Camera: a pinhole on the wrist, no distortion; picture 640 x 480 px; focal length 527.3 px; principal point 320.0 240.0 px. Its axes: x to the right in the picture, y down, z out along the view. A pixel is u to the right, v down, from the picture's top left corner.
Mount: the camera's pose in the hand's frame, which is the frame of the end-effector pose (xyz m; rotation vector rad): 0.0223 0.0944 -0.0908 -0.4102 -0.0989 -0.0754
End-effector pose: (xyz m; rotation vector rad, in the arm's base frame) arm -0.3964 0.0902 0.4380 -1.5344 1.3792 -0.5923
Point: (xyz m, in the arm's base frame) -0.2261 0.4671 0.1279
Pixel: 104.0 140.3
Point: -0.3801 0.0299 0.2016
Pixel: 603.9 307.3
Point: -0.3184 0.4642 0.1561
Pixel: 24.6 184.1
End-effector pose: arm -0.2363 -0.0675 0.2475 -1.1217 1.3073 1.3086
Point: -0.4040 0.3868 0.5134
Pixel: 133.7 113.8
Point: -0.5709 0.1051 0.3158
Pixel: 281.3 427.2
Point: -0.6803 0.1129 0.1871
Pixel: outside the picture
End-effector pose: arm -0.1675 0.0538 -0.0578 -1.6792 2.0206 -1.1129
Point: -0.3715 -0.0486 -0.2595
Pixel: outside the picture
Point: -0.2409 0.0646 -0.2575
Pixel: 196.2 286.1
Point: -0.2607 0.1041 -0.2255
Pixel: 64.4 333.7
